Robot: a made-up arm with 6 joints. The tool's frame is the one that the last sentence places.
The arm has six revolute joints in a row. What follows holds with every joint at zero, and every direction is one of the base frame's. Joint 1 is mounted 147.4 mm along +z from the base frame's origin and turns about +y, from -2.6 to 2.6 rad. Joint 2 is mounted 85.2 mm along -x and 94.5 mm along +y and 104.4 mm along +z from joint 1 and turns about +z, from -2.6 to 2.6 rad. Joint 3 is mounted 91.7 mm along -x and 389.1 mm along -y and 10.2 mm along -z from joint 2 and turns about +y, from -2.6 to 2.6 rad. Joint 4 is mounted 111.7 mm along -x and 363.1 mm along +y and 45.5 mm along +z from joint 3 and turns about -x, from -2.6 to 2.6 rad. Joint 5 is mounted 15.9 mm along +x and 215.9 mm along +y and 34.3 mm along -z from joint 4 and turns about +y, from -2.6 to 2.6 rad. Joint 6 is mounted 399.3 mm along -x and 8.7 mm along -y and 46.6 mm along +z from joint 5 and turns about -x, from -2.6 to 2.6 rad. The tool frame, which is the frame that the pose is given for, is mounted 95.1 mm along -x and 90.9 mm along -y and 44.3 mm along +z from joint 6; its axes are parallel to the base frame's.
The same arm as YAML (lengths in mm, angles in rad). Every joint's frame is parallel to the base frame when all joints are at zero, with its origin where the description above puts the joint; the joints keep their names.
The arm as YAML. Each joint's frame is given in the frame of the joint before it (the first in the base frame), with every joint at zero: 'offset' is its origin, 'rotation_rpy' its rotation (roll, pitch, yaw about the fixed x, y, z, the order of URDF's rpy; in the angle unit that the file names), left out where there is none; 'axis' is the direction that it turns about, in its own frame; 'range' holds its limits. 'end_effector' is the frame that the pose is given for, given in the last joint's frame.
length_unit: mm
angle_unit: rad
chain:
  - id: joint 1
    offset: [0.0, 0.0, 147.4]
    axis: [0.0, 1.0, 0.0]
    range: [-2.6, 2.6]
  - id: joint 2
    offset: [-85.2, 94.5, 104.4]
    axis: [0.0, 0.0, 1.0]
    range: [-2.6, 2.6]
  - id: joint 3
    offset: [-91.7, -389.1, -10.2]
    axis: [0.0, 1.0, 0.0]
    range: [-2.6, 2.6]
  - id: joint 4
    offset: [-111.7, 363.1, 45.5]
    axis: [-1.0, 0.0, 0.0]
    range: [-2.6, 2.6]
  - id: joint 5
    offset: [15.9, 215.9, -34.3]
    axis: [0.0, 1.0, 0.0]
    range: [-2.6, 2.6]
  - id: joint 6
    offset: [-399.3, -8.7, 46.6]
    axis: [-1.0, 0.0, 0.0]
    range: [-2.6, 2.6]
end_effector:
  offset: [-95.1, -90.9, 44.3]

